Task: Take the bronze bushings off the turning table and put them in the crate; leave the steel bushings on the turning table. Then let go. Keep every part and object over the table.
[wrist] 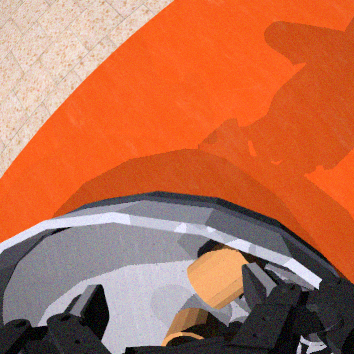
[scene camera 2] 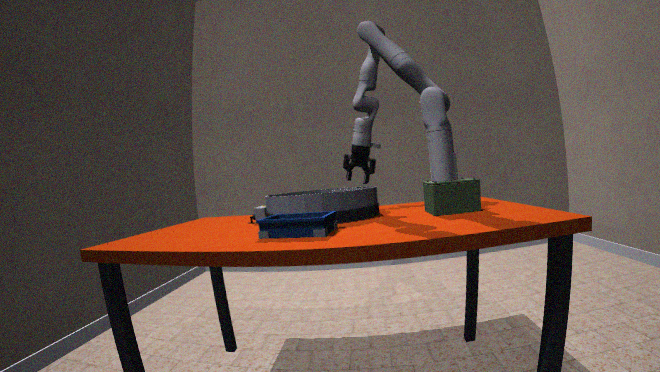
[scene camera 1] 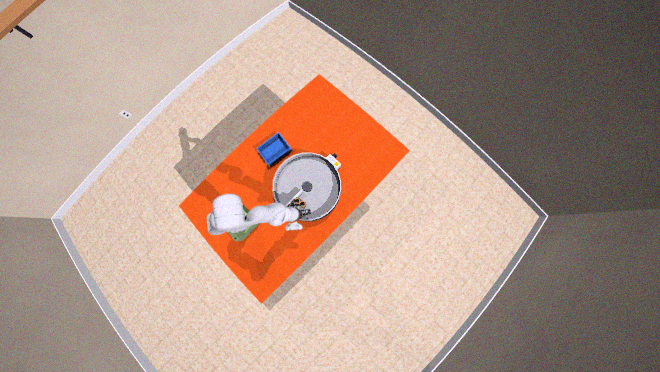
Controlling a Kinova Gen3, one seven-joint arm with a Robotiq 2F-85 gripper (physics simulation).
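Where they show: gripper, fingertip midpoint: [wrist: 173, 292] [scene camera 2: 357, 182] [scene camera 1: 302, 214]; arm's base, link origin: [scene camera 2: 444, 180].
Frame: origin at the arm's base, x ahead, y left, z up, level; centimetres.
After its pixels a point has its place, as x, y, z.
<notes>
The turning table [scene camera 1: 320, 172] {57.5, -8.9, -5.2} [scene camera 2: 325, 201] {40.5, 10.4, -3.1} [wrist: 115, 218] {33.2, -26.9, -0.5} is a round grey tray with a raised rim. Two bronze bushings lie on it near the rim: one bronze bushing [wrist: 216, 278] {30.7, -20.3, -1.5} beside the right finger, another bronze bushing [wrist: 189, 320] {34.8, -18.1, -3.1} lower in the wrist view, partly hidden by the gripper. A grey piece, seemingly a steel bushing [wrist: 283, 274] {27.2, -17.8, -2.0}, shows partly behind the right finger. My gripper [scene camera 1: 304, 212] {32.0, -21.8, 1.7} [scene camera 2: 357, 180] {32.0, -21.8, 1.7} [wrist: 173, 292] {32.0, -21.8, 1.7} is open and empty, above the turning table's near-rim area. The blue crate [scene camera 1: 281, 157] {46.0, 17.7, -8.9} [scene camera 2: 295, 228] {45.4, 32.2, -8.1} stands beside the turning table; no bushing shows inside in scene camera 1.
The orange table [scene camera 1: 350, 115] {102.0, 8.5, -10.5} [scene camera 2: 200, 245] {69.8, 40.5, -10.5} carries everything. A white box with a yellow mark [scene camera 1: 334, 162] {68.5, -10.3, -4.7} is attached at the turning table's outer side. The arm's green base [scene camera 1: 241, 231] {-2.8, -3.9, 0.1} [scene camera 2: 452, 196] {-0.2, 11.1, -4.9} stands at the other end. The turning table's raised rim surrounds the bushings.
</notes>
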